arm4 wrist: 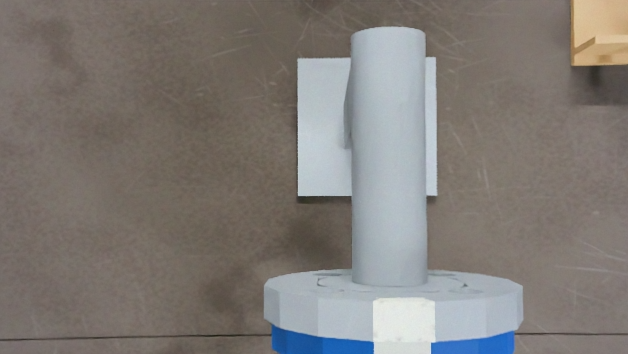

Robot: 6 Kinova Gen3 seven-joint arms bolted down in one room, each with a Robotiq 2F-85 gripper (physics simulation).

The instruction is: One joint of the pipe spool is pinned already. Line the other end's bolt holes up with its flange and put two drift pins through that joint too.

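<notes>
A grey pipe (389,160) runs up the arm4 wrist view, right of the middle. Its lower end meets a wide grey flange (297,310). A blue flange (322,344) shows directly below the grey one, cut off by the bottom edge. A white mark (404,320) on the grey flange's rim lines up closely with a white mark (402,348) on the blue rim. Thin dark outlines show on the grey flange's face, too unclear to tell as bolt holes. Drift pins cannot be made out. No gripper fingers show in this view.
A grey square plate (322,115) lies behind the pipe, on the brown scuffed floor (150,175). Part of a tan wooden tray or stand (600,45) shows at the top right corner. A thin dark seam (135,338) crosses the floor near the bottom.
</notes>
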